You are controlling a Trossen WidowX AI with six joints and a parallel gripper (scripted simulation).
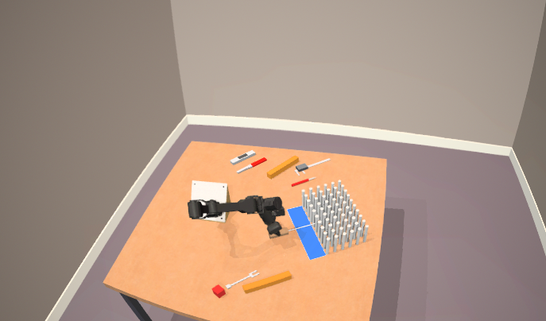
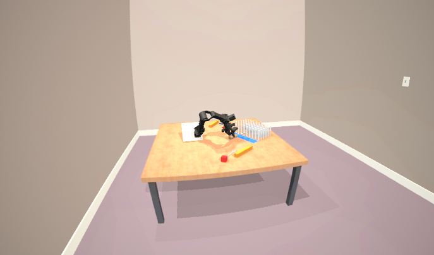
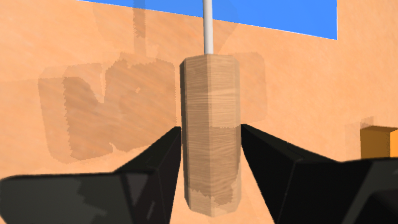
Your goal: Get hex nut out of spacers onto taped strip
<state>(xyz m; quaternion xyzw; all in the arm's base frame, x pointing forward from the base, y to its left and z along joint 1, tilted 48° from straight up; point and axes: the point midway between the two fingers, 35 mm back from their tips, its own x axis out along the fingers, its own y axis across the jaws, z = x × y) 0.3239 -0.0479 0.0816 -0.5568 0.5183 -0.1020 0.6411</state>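
The blue taped strip is 120 mm ahead of my gripper tip, 60 mm to the left of it and 40 mm below it. Round my gripper tip: fork tool (300 mm to the right, 110 mm behind, 30 mm below); then hex nut (270 mm ahead, 140 mm to the left, 30 mm below); then red cube (400 mm to the right, 190 mm behind, 20 mm below).
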